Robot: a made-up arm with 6 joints.
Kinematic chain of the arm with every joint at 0, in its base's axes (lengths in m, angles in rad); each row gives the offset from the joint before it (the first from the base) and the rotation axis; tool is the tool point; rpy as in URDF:
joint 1: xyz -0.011 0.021 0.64 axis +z
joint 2: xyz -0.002 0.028 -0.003 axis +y
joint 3: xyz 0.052 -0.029 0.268 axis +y
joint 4: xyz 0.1 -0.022 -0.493 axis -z
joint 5: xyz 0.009 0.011 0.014 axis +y
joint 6: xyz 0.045 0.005 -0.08 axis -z
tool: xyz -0.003 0.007 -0.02 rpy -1.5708 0 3.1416
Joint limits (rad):
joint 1: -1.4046..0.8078
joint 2: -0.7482..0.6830
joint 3: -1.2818..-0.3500
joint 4: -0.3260..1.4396
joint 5: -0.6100..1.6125
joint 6: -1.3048..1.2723
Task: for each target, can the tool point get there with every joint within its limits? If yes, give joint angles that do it. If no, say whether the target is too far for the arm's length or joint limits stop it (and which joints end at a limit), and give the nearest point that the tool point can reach.
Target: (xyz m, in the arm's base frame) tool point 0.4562 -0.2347 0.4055
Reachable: yes | joints -0.4157 0.3788 -0.8369 1.0173 0.1327 0.4527
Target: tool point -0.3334 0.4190 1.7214
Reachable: no: too far | nearest point 0.1349 0.2190 1.2798 | short by 0.674 m
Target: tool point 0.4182 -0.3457 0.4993
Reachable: yes | joints -0.7039 0.2253 -0.8473 0.0045 0.0388 -0.3670
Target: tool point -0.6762 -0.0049 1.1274
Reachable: no: joint limits stop it (at a limit: joint 1, joint 2, joint 3, joint 4, joint 5, joint 6) | nearest point -0.0917 -0.2671 1.2254 | short by 0.648 m
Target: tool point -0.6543 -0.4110 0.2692
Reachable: no: joint limits stop it (at a limit: joint 1, joint 2, joint 4, joint 5, joint 6) | nearest point -0.0838 -0.3142 0.2747 | short by 0.579 m
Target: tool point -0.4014 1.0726 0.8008
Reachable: no: too far | nearest point 0.2752 0.4256 0.8008 | short by 0.936 m
